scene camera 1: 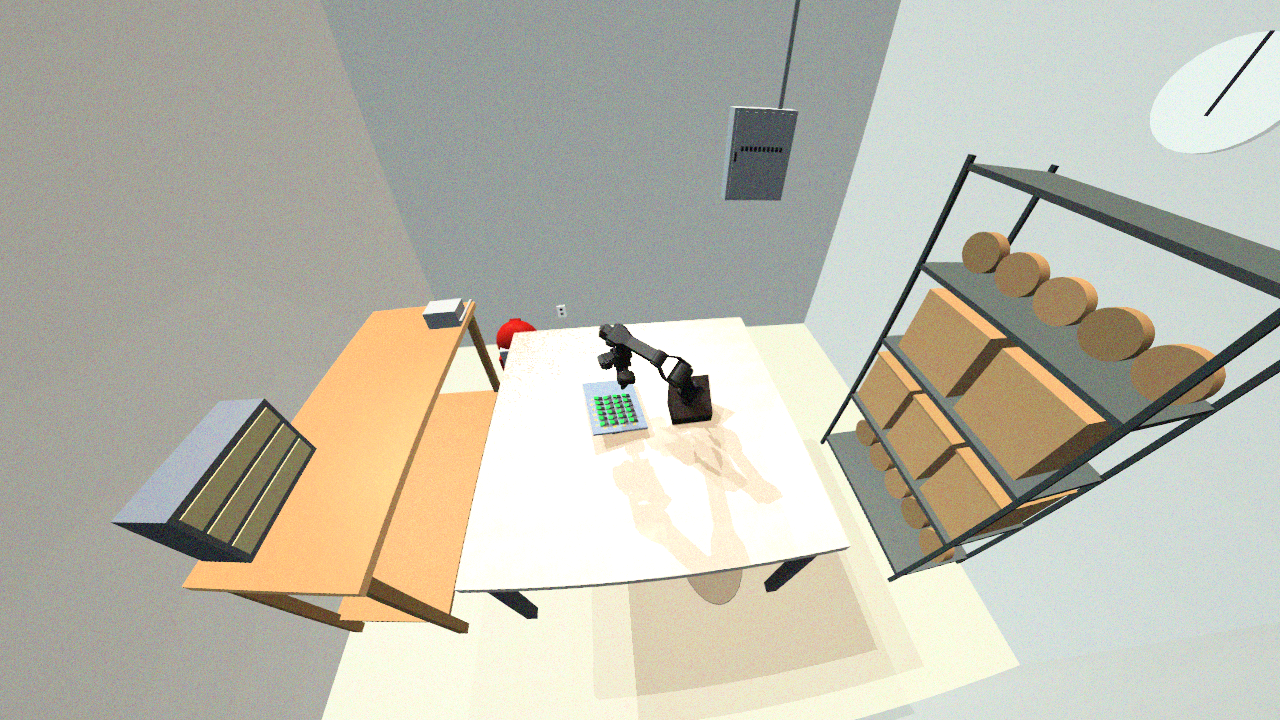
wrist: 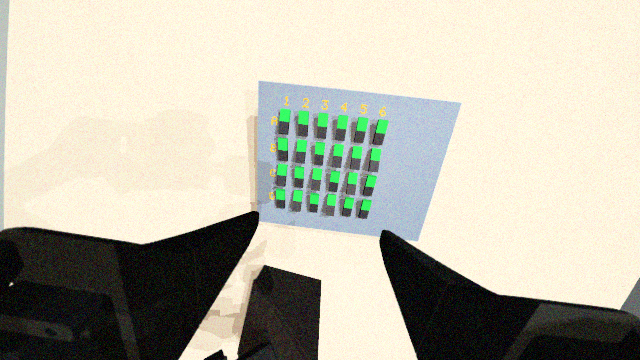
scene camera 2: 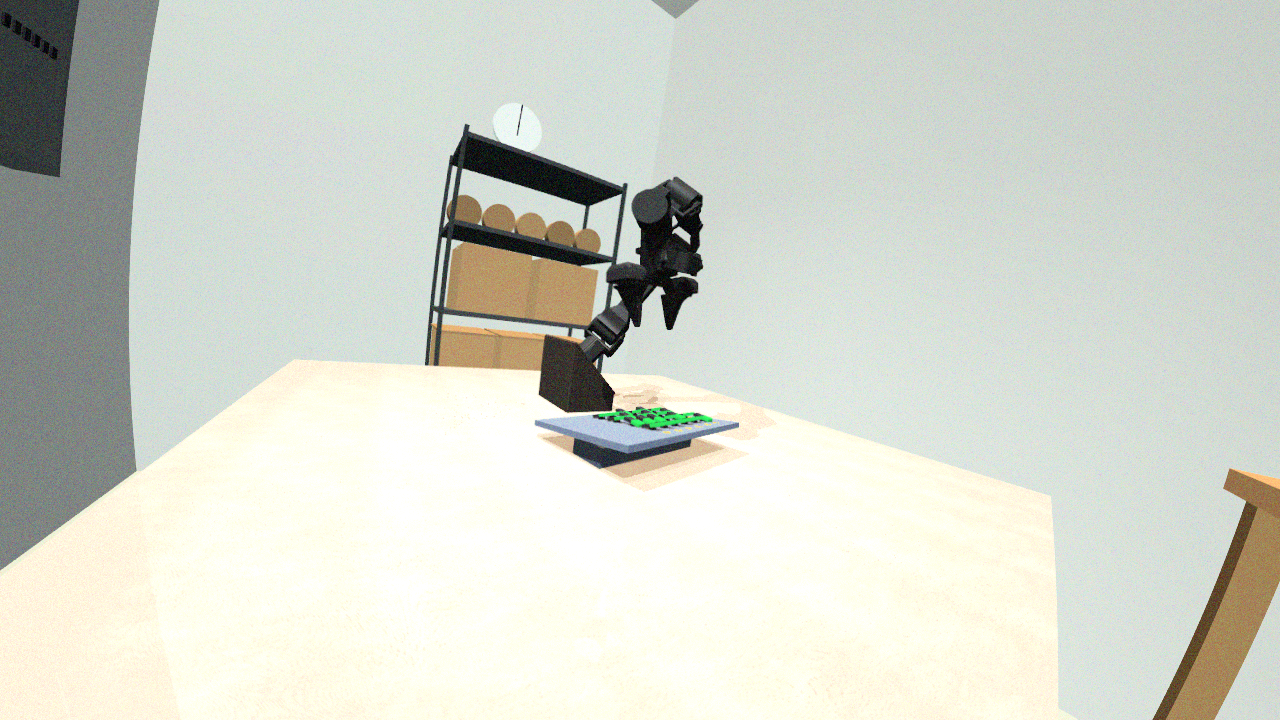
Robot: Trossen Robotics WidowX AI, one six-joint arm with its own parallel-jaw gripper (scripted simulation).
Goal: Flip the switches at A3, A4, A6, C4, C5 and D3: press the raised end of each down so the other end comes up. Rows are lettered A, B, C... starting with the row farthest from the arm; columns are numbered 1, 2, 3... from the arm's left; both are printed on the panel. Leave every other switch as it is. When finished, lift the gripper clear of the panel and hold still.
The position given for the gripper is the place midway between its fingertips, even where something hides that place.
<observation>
The gripper (scene camera 2: 654, 328) is open and holds nothing.
The gripper is seen too in scene camera 1 (scene camera 1: 620, 381) and in the wrist view (wrist: 319, 227).
</observation>
